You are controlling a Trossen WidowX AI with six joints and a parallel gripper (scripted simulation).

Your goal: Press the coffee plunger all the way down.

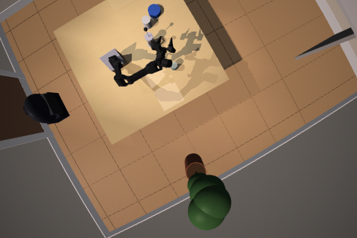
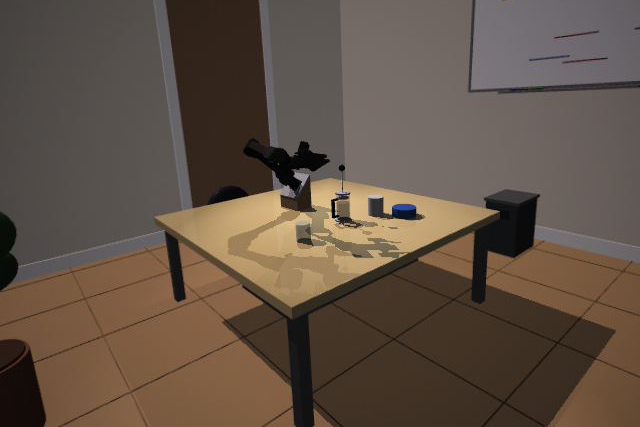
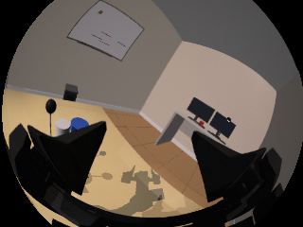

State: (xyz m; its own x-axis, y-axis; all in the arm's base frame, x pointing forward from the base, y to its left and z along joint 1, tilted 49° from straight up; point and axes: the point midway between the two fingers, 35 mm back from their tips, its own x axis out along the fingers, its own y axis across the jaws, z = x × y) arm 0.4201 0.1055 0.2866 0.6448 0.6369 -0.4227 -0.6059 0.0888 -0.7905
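The coffee press is 11 cm behind my gripper tip, 15 cm to the left of it and 21 cm below it. Round my gripper tip: blue disc (4 cm ahead, 43 cm to the left, 32 cm below); then pale cup (1 cm behind, 14 cm to the right, 31 cm below).
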